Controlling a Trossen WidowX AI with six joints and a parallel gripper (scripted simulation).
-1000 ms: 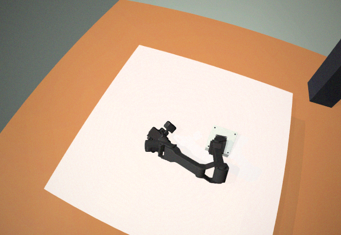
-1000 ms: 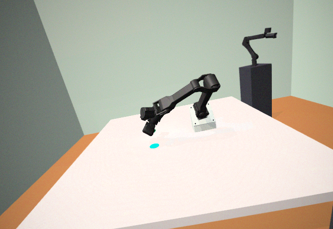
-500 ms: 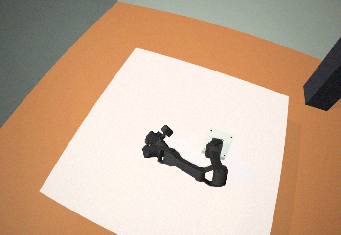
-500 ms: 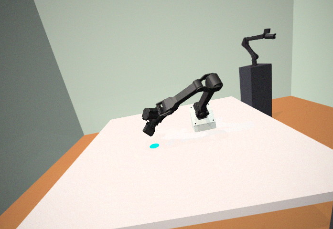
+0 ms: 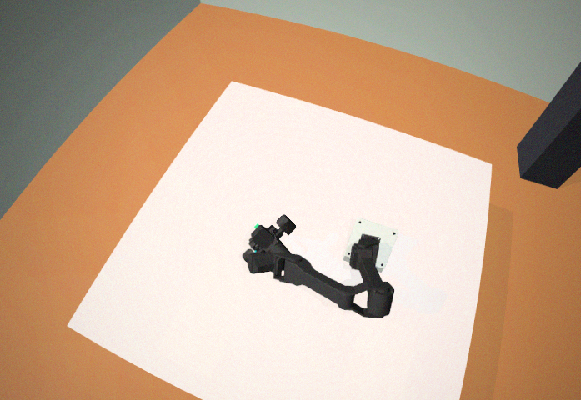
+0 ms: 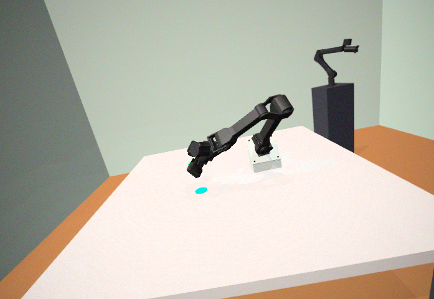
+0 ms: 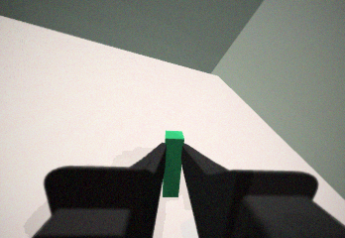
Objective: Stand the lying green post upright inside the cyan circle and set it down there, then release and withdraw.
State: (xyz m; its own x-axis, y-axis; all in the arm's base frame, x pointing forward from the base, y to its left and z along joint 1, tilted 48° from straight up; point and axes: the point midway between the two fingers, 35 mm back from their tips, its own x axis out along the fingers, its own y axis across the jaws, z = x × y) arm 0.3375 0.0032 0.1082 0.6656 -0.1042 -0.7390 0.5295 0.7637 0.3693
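The cyan circle lies 13 cm below my gripper tip, 3 cm to the left of it and 2 cm behind it. From my gripper tip the other things lie so: green post (2 cm below, 1 cm behind).
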